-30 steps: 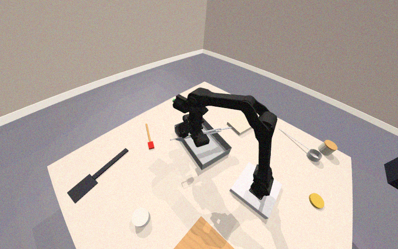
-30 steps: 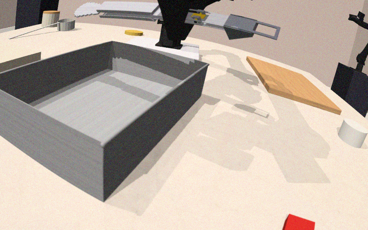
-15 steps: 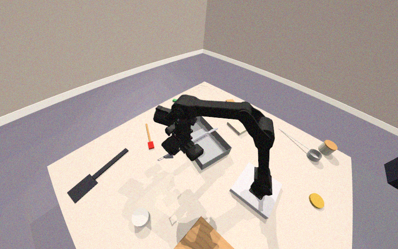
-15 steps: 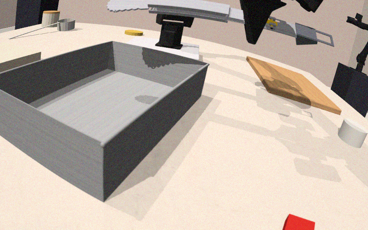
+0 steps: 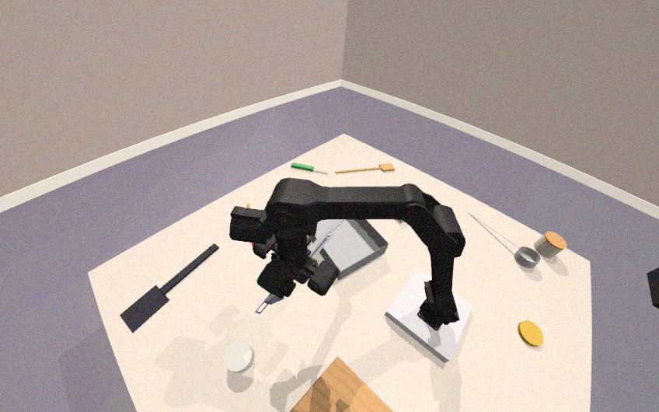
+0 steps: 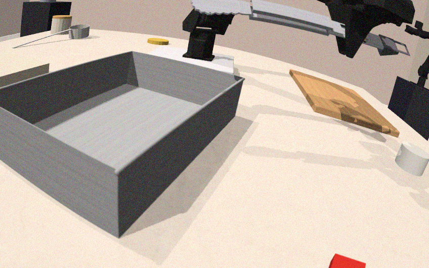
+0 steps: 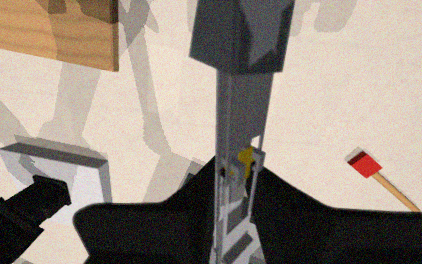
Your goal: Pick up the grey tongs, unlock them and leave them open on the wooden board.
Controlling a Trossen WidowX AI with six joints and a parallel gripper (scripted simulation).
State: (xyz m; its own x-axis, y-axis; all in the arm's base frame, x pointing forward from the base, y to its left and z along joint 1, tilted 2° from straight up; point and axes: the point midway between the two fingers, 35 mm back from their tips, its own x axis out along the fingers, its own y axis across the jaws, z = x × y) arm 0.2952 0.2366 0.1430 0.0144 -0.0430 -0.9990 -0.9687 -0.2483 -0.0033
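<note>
The yellow lock piece lies 4 cm above my gripper tip and 2 cm to the left of it. Also, from my gripper tip: grey roasting tin: 25 cm to the right, 11 cm below, 9 cm ahead; then red-headed spatula: 31 cm ahead, 13 cm below, 4 cm to the right; then white puck: 20 cm to the left, 12 cm below, 2 cm behind.
</note>
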